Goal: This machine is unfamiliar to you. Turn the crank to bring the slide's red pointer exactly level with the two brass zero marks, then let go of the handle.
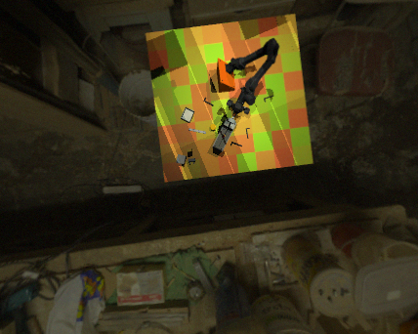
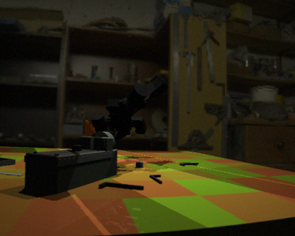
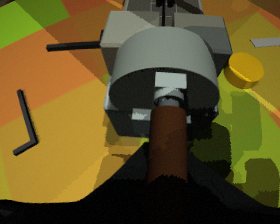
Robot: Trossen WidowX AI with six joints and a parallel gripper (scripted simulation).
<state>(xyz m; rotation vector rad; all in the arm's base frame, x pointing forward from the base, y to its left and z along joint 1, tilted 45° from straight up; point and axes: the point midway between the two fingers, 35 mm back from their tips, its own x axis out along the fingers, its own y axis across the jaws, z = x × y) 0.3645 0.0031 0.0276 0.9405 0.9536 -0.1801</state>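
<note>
The brown crank handle lies 1 cm behind my gripper tip, 1 cm to the left of it and 3 cm above it. The rest, counted from my gripper tip: yellow disc (5 cm ahead, 17 cm to the right, 8 cm below); red pointer (15 cm ahead, 10 cm to the right, 1 cm below); small cube (9 cm behind, 12 cm to the left, 8 cm below).
</note>
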